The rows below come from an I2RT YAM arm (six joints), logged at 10 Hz.
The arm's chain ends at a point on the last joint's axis. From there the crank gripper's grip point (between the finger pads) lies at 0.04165 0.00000 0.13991 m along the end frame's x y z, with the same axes.
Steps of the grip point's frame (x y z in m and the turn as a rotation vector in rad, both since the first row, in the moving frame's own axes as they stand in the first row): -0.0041 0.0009 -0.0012 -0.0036 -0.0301 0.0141; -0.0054 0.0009 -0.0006 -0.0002 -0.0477 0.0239; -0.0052 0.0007 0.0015 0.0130 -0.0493 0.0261; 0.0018 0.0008 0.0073 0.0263 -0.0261 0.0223; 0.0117 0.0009 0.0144 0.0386 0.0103 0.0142
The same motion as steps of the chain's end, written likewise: 0.0001 -0.0002 -0.0024 -0.0036 -0.0301 0.0141; 0.0013 0.0000 -0.0024 -0.0002 -0.0477 0.0239; 0.0017 0.0015 -0.0004 0.0130 -0.0493 0.0261; 0.0054 0.0036 0.0063 0.0263 -0.0261 0.0223; 0.0102 0.0057 0.0149 0.0386 0.0103 0.0142
